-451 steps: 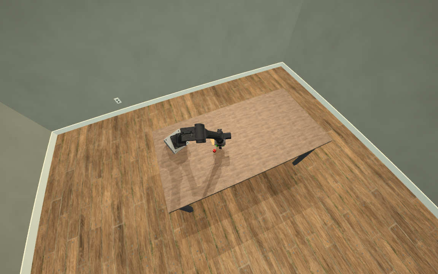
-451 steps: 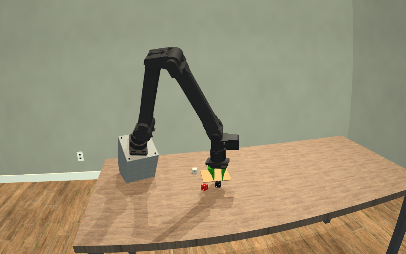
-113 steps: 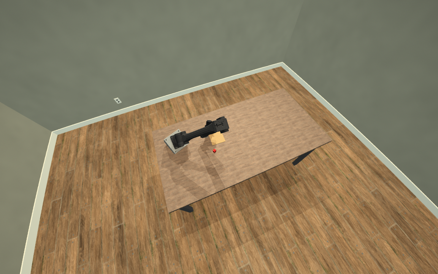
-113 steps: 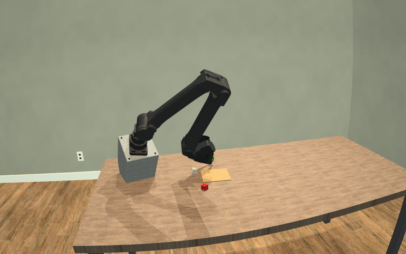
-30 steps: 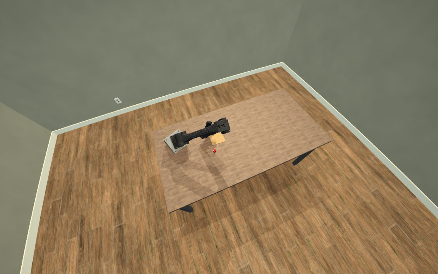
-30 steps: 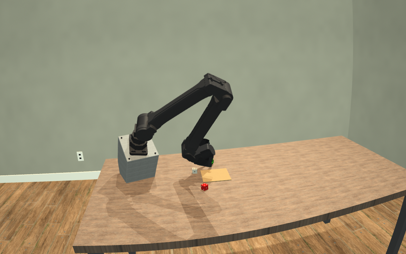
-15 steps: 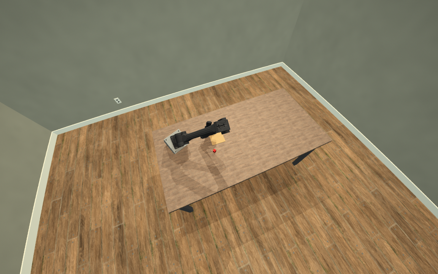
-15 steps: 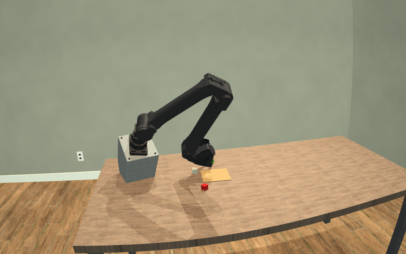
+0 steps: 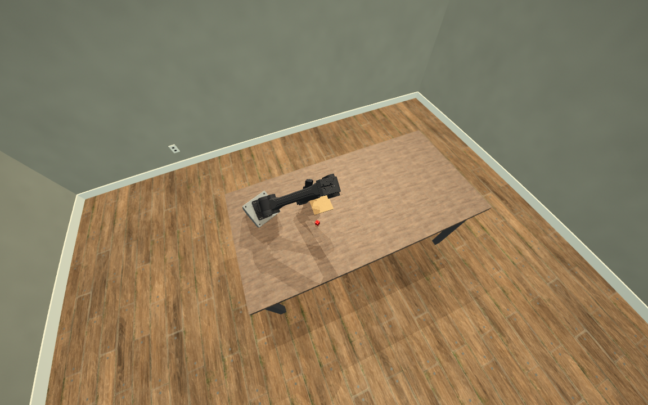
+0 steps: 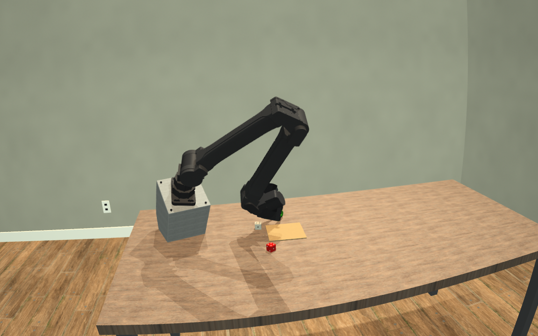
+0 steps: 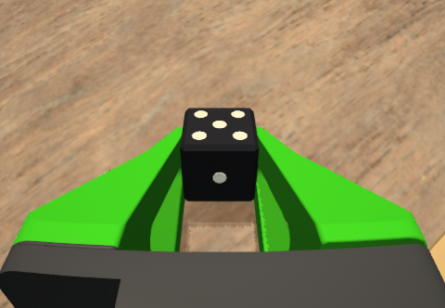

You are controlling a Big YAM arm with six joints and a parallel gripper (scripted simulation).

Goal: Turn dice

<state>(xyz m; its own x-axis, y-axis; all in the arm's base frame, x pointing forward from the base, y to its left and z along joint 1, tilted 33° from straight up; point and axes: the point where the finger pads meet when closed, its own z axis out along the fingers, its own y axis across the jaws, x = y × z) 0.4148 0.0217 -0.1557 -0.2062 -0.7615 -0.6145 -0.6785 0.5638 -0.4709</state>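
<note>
My gripper is now right at the black die. Round my hand: tan mat: 2 cm behind, 14 cm to the right, 2 cm below; white die: 11 cm behind, 7 cm to the right, 1 cm below; red die: 12 cm behind, 27 cm to the right, 1 cm below.
</note>
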